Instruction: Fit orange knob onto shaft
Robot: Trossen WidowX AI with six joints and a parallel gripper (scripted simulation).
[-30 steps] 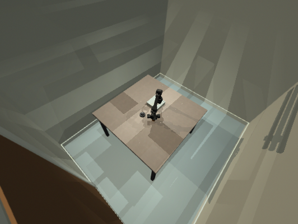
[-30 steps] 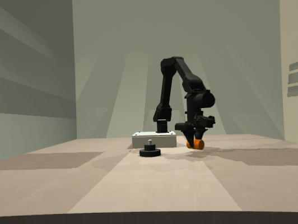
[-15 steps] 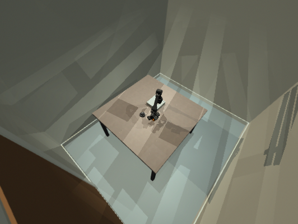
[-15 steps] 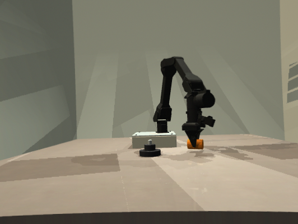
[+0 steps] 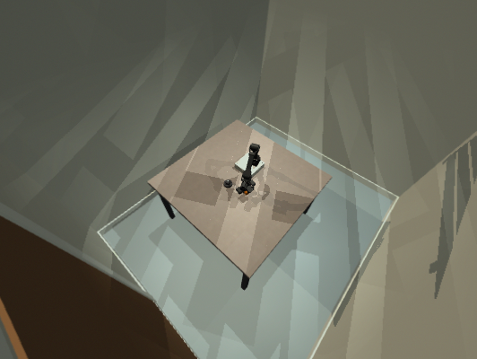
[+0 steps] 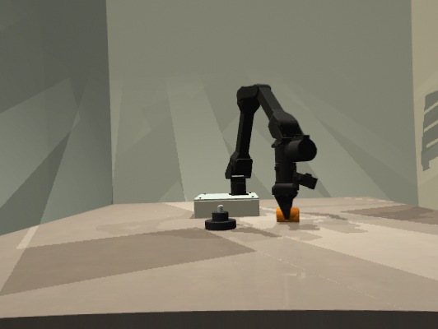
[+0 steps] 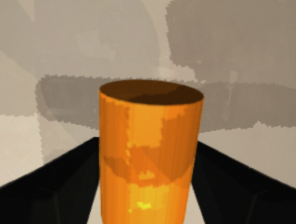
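The orange knob lies 1 cm to the left of my gripper tip, 1 cm ahead of it and 1 cm above it. The rest, counted from my gripper tip: round pedestal: 19 cm to the right, 2 cm above.
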